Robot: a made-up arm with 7 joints. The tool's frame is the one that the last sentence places.
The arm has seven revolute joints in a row. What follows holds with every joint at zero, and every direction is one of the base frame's. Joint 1 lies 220 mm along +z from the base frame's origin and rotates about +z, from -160 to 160 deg. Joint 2 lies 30 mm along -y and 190 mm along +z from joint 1 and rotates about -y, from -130 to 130 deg. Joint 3 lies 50 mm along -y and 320 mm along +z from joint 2 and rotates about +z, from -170 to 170 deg. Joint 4 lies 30 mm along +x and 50 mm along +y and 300 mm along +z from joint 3 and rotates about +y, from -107 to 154 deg. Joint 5 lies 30 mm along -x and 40 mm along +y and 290 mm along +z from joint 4 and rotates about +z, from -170 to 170 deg. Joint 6 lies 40 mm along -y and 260 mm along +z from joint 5 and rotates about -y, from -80 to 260 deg. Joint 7 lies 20 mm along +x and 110 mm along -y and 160 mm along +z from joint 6 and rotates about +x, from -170 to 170 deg. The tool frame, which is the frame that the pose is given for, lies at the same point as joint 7; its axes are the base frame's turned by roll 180, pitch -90 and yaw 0 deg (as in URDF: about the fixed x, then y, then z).
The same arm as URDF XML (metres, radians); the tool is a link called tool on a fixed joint. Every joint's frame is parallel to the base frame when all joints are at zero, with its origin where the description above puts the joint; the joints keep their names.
<robot name="arm">
<joint name="tool_joint" type="fixed"><parent link="link7"/><child link="tool"/><origin xyz="0 0 0" rpy="3.1416 -1.5708 0"/></joint>
<joint name="joint 7" type="revolute"><parent link="link6"/><child link="link7"/><origin xyz="0.02 -0.11 0.16" rpy="0 0 0"/><axis xyz="1 0 0"/><limit lower="-2.9671" upper="2.9671"/></joint>
<joint name="joint 6" type="revolute"><parent link="link5"/><child link="link6"/><origin xyz="0 -0.04 0.26" rpy="0 0 0"/><axis xyz="0 -1 0"/><limit lower="-1.3963" upper="4.5379"/></joint>
<joint name="joint 5" type="revolute"><parent link="link4"/><child link="link5"/><origin xyz="-0.03 0.04 0.29" rpy="0 0 0"/><axis xyz="0 0 1"/><limit lower="-2.9671" upper="2.9671"/></joint>
<joint name="joint 4" type="revolute"><parent link="link3"/><child link="link4"/><origin xyz="0.03 0.05 0.3" rpy="0 0 0"/><axis xyz="0 1 0"/><limit lower="-1.8675" upper="2.6878"/></joint>
<joint name="joint 3" type="revolute"><parent link="link2"/><child link="link3"/><origin xyz="0 -0.05 0.32" rpy="0 0 0"/><axis xyz="0 0 1"/><limit lower="-2.9671" upper="2.9671"/></joint>
<joint name="joint 2" type="revolute"><parent link="link1"/><child link="link2"/><origin xyz="0 -0.03 0.19" rpy="0 0 0"/><axis xyz="0 -1 0"/><limit lower="-2.2689" upper="2.2689"/></joint>
<joint name="joint 1" type="revolute"><parent link="base"/><child link="link1"/><origin xyz="0 0 0.22" rpy="0 0 0"/><axis xyz="0 0 1"/><limit lower="-2.7925" upper="2.7925"/></joint>
<link name="base"/>
<link name="link1"/>
<link name="link2"/>
<link name="link3"/>
<link name="link4"/>
<link name="link5"/>
<link name="link6"/>
<link name="link7"/>
<link name="tool"/>
</robot>

